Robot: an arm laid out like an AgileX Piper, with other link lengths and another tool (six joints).
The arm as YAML. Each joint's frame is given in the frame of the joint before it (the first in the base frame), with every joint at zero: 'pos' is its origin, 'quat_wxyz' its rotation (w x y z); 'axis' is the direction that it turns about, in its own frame. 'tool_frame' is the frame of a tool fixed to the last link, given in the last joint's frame.
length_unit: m
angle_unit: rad
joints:
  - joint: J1
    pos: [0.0, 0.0, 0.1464]
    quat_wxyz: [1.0, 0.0, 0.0, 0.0]
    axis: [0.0, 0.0, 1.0]
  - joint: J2
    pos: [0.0, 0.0, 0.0]
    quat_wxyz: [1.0, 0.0, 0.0, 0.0]
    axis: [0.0, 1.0, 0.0]
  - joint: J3
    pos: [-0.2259, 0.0, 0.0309]
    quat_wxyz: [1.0, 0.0, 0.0, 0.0]
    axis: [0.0, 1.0, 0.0]
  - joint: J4
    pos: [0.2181, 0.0, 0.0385]
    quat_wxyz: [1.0, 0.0, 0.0, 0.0]
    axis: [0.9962, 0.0, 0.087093]
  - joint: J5
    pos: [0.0, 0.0, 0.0]
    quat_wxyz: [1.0, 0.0, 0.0, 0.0]
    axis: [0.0, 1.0, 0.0]
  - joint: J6
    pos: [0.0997, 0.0, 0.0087]
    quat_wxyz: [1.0, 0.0, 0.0, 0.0]
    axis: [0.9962, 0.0, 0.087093]
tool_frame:
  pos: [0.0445, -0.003, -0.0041]
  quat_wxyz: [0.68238, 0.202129, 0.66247, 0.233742]
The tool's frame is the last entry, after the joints.
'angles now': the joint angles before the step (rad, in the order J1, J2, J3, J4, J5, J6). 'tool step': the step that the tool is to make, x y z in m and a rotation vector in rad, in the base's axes. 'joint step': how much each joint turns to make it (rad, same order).
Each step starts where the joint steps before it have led.
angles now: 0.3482 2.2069 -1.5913 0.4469 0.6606 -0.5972
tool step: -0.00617 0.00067 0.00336 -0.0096 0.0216 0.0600
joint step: -0.0001 -0.0106 -0.0039 0.0047 0.0566 -0.0466
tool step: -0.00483 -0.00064 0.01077 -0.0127 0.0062 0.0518
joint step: 0.0000 -0.0278 -0.0080 -0.0147 0.0591 -0.0253
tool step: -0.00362 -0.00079 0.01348 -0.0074 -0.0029 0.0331
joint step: 0.0003 -0.0339 -0.0082 -0.0157 0.0489 -0.0085
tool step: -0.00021 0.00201 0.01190 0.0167 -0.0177 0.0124
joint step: 0.0004 -0.0248 -0.0084 0.0121 0.0161 -0.0122
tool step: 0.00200 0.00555 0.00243 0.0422 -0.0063 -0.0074
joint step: 0.0000 0.0038 -0.0060 0.0511 -0.0128 -0.0204
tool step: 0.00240 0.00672 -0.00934 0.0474 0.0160 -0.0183
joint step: 0.0000 0.0336 -0.0010 0.0719 -0.0275 -0.0273
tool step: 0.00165 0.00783 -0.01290 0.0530 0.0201 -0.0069
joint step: 0.0001 0.0442 0.0000 0.0937 -0.0252 -0.0563
